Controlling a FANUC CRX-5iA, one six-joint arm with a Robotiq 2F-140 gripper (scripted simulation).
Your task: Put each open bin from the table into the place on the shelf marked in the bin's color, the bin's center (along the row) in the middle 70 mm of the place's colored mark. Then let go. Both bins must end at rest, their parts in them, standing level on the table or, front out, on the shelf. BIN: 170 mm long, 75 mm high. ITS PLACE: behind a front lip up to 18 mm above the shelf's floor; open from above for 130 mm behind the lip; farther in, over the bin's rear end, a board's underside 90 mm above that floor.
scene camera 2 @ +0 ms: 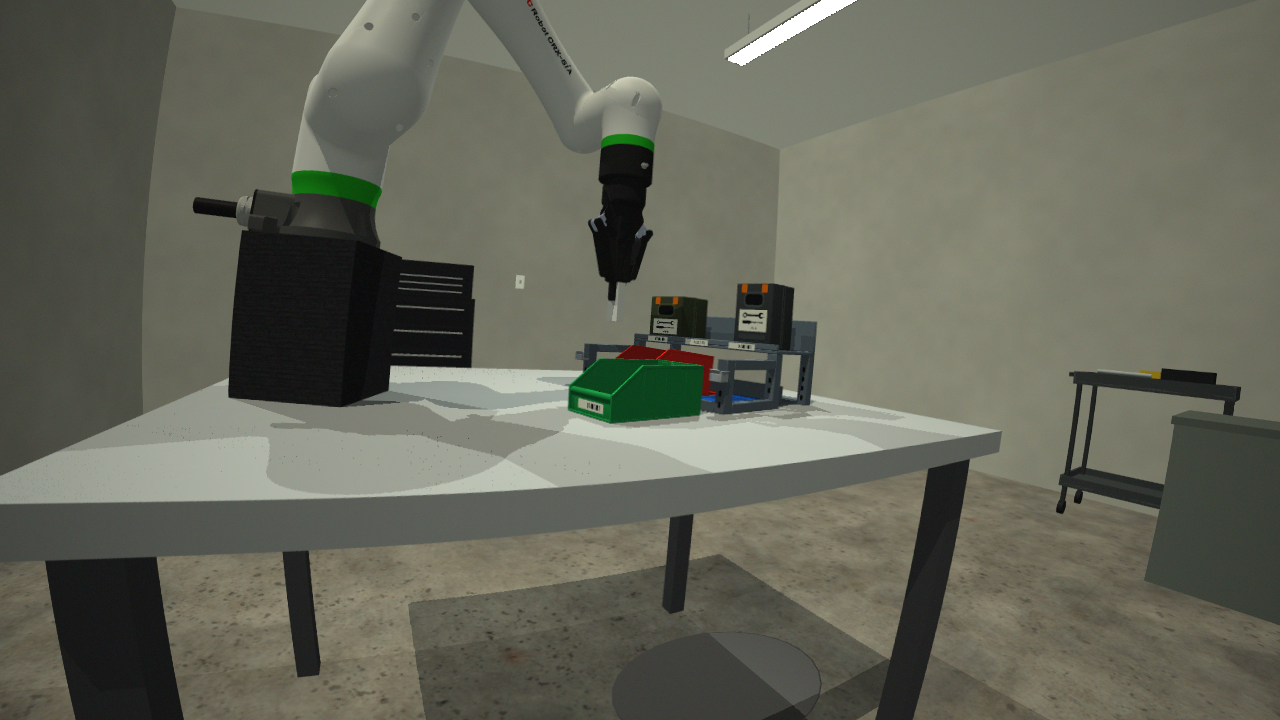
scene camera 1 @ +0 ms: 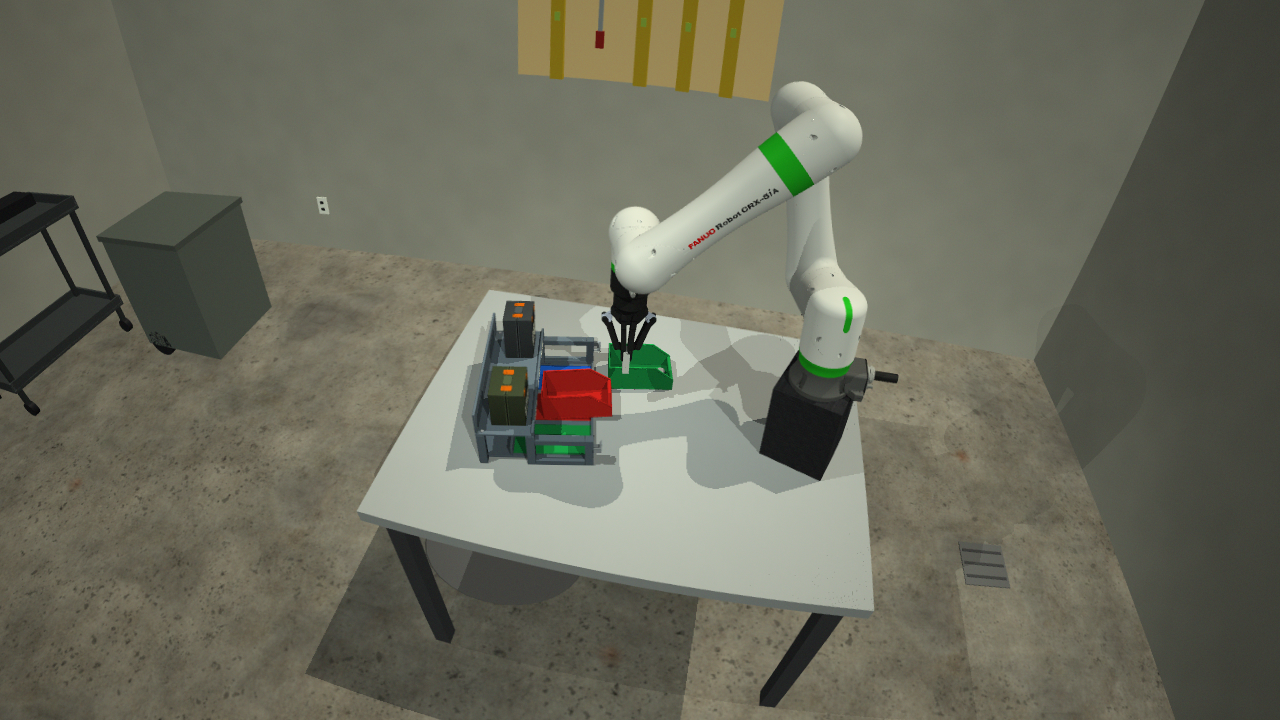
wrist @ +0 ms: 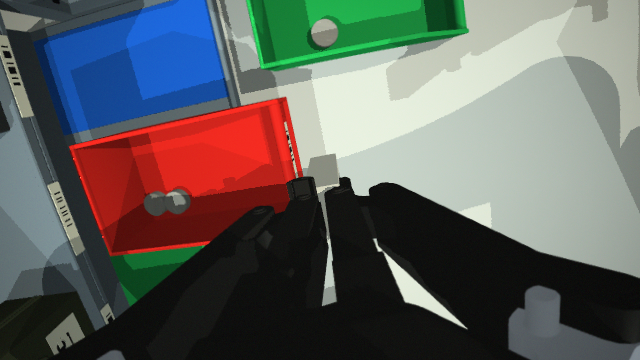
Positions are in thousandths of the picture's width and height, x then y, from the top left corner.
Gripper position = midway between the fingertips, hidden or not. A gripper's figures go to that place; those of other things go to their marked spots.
Labels:
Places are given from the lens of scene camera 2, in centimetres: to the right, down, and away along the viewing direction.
my gripper (scene camera 2: 481, 447): -4, -6, 85
red bin (scene camera 2: 495, 490): -1, -1, 95

